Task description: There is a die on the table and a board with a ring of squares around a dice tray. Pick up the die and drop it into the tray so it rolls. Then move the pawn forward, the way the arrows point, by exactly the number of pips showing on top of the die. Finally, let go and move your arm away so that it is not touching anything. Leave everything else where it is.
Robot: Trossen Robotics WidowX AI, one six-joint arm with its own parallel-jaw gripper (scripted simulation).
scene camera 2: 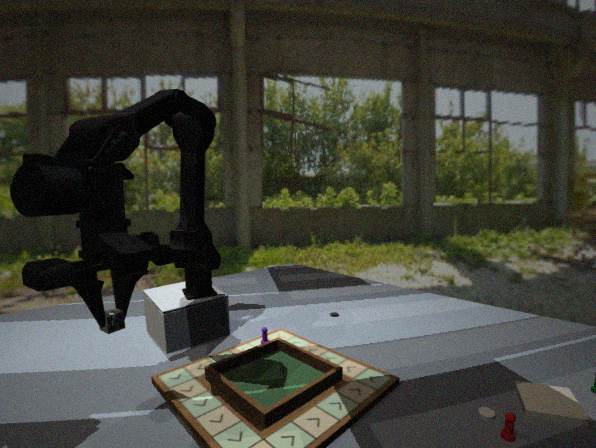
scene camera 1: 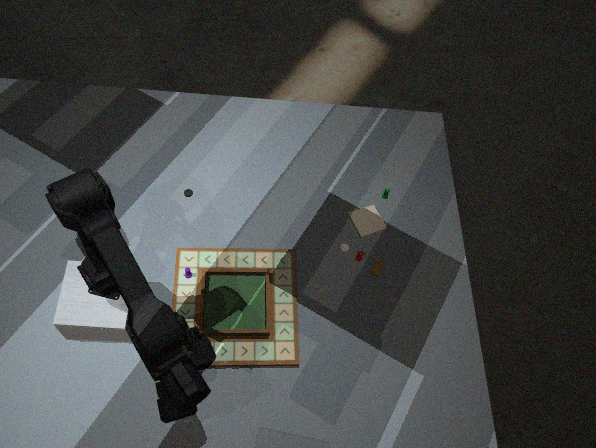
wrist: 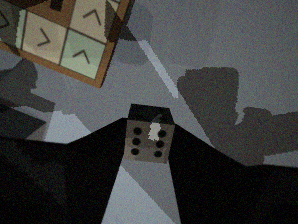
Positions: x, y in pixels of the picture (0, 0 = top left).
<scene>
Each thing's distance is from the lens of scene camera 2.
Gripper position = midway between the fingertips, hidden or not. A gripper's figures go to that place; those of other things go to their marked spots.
my gripper (scene camera 2: 112, 322): 51 cm
green dice tray (scene camera 2: 268, 379): 54 cm
</scene>
